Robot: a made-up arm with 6 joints.
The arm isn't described. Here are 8 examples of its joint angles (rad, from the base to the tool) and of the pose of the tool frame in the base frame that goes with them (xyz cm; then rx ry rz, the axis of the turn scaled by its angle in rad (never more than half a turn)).
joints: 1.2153 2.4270 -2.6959 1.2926 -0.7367 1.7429
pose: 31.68 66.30 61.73 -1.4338 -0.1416 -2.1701
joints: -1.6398 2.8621 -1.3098 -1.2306 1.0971 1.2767
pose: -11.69 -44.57 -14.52 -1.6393 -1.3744 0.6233
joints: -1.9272 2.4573 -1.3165 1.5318 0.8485 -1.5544
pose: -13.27 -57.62 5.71 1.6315 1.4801 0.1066
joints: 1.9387 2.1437 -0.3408 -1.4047 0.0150 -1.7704
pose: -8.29 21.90 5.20 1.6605 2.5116 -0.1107
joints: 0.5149 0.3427 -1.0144 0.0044 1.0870 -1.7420
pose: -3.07 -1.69 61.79 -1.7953 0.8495 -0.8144
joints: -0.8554 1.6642 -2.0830 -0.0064 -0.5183 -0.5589
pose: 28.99 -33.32 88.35 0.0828 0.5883 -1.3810
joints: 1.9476 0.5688 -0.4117 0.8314 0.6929 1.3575
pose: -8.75 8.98 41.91 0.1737 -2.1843 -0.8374
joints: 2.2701 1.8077 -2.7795 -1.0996 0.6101 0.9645
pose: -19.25 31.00 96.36 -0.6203 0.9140 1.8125
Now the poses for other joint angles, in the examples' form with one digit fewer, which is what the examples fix.
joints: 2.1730 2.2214 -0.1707 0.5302 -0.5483 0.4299
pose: -8.8 17.6 4.9 -1.698 2.313 0.118
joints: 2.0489 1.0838 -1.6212 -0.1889 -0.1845 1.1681
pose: -9.4 17.4 88.9 -0.622 0.957 2.831
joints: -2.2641 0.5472 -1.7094 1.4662 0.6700 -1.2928
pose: 18.1 11.9 87.5 0.150 0.883 -1.867
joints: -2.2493 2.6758 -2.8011 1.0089 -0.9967 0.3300
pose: -54.3 -55.8 49.0 0.626 -0.877 -1.363
